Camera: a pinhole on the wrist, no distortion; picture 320 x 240 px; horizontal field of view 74.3 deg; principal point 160.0 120.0 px. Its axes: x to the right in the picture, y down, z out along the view. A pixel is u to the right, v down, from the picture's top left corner.
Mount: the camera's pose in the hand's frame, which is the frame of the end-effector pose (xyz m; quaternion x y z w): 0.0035 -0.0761 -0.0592 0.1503 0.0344 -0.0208 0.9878
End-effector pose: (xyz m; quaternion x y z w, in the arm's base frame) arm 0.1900 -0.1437 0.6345 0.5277 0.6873 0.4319 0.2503
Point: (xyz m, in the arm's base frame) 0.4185 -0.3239 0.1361
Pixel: 13.1 64.0
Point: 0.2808 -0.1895 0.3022
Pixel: 73.4 65.7
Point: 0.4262 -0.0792 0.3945
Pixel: 118.2 181.7
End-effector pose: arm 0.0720 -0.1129 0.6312 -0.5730 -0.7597 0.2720 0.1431
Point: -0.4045 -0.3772 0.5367
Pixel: 108.6 56.0
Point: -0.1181 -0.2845 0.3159
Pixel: 100.7 224.1
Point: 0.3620 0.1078 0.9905
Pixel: behind the camera
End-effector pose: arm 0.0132 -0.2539 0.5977 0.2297 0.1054 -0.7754 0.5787
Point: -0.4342 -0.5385 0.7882
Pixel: 250.0 86.4
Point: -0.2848 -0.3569 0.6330
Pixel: 263.1 40.5
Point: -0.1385 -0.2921 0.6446
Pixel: 200.0 118.1
